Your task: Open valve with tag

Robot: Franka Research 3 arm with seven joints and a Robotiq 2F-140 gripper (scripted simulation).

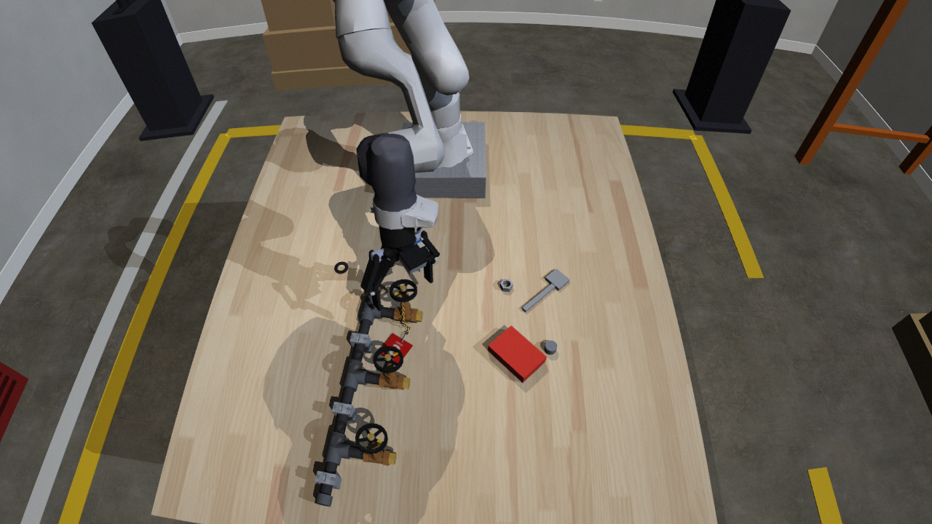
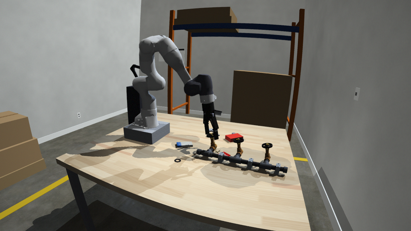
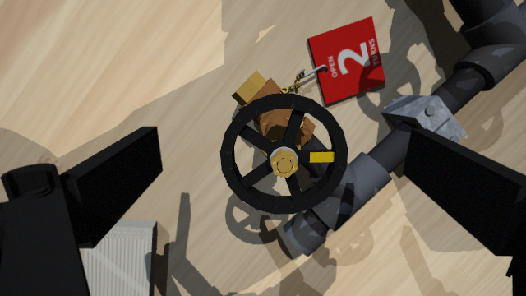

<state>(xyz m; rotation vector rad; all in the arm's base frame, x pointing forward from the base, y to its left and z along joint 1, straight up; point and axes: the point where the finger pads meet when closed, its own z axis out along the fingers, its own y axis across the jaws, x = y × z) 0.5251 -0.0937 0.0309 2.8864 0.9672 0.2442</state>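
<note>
The red tag is 9 cm ahead of my hand, 2 cm to the right of it and 11 cm below it. From my hand the other things lie so: blue-and-white box 20 cm behind, 3 cm to the left, 11 cm below; nut 8 cm behind, 26 cm to the left, 11 cm below; black washer 16 cm behind, 20 cm to the right, 12 cm below.
</note>
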